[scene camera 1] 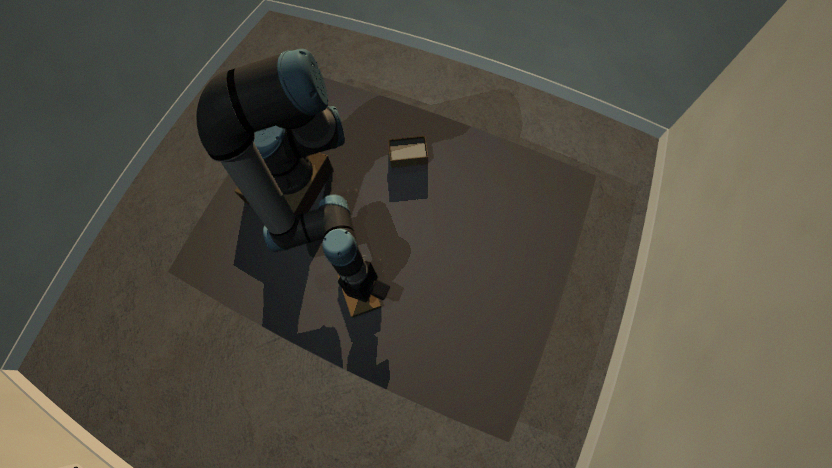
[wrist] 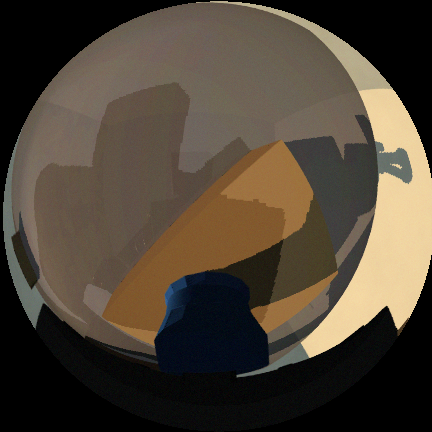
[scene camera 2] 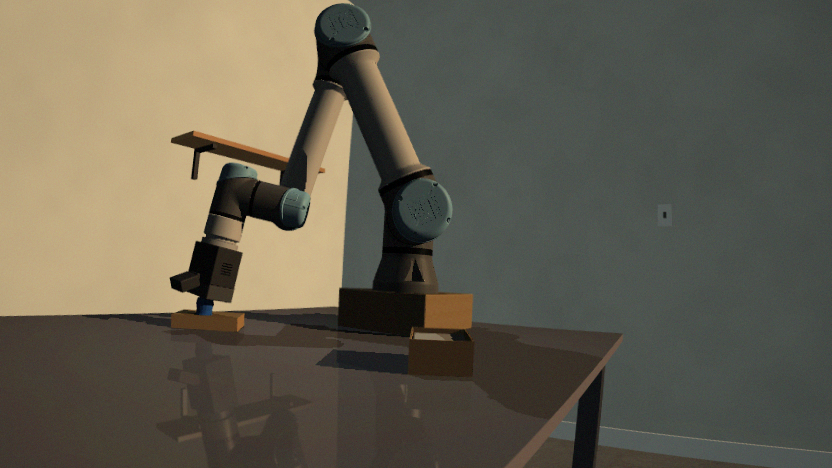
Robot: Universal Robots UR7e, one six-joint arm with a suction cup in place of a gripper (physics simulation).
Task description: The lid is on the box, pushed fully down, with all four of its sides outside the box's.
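Where they show: end effector, tool point: (wrist: 209, 280) (scene camera 2: 201, 320); arm's base, origin of the base link: (scene camera 1: 290, 173) (scene camera 2: 405, 291).
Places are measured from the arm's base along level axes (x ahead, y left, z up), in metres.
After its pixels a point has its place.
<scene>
The orange-brown lid (scene camera 1: 363, 307) {x 0.380, y -0.297, z -0.061 m} (scene camera 2: 203, 323) {x 0.382, y -0.226, z -0.075 m} (wrist: 240, 225) {x 0.398, y -0.261, z -0.060 m} is low over the table, top face up; a gap beneath it cannot be made out. My gripper's blue suction cup (scene camera 2: 204, 308) (wrist: 210, 305) is pressed on the lid's top face and holds it. In scene camera 1 my gripper's dark body (scene camera 1: 358, 285) {x 0.374, y -0.264, z 0.083 m} hides the cup and part of the lid. The gripper leans at a slant. The open brown box (scene camera 1: 408, 162) {x 0.329, y 0.198, z -0.063 m} (scene camera 2: 442, 359) {x 0.367, y 0.268, z -0.065 m} stands upright on the table, apart from the lid, with a pale inside. The lid's underside is hidden.
The arm's wooden base block (scene camera 1: 320, 173) {x 0.088, y 0.041, z -0.018 m} (scene camera 2: 381, 311) {x 0.085, y -0.008, z -0.042 m} stands near the box. The table (scene camera 1: 482, 279) {x 0.680, y -0.089, z -0.087 m} (scene camera 2: 279, 430) {x 0.640, y 0.250, z -0.087 m} has a right edge not far from the box in scene camera 2. A wall shelf (scene camera 2: 238, 151) is behind the arm.
</scene>
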